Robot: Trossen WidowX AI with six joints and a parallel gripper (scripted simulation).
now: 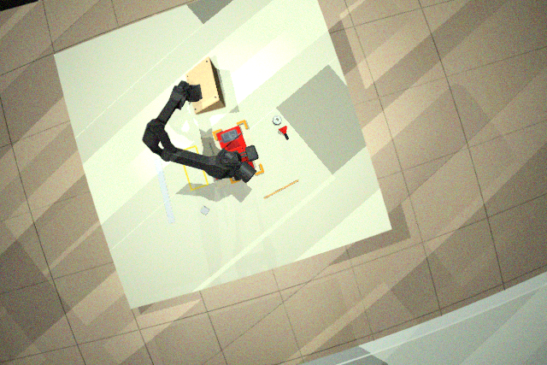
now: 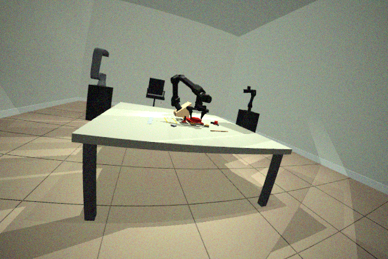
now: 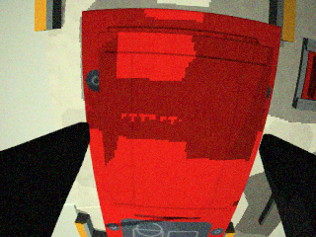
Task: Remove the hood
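Right now my gripper tip is right at the red hood. Also, from my gripper tip: thin wooden rod: 160 mm ahead, 170 mm to the left, 40 mm below; then pale ruler: 90 mm ahead, 360 mm to the right, 40 mm below.
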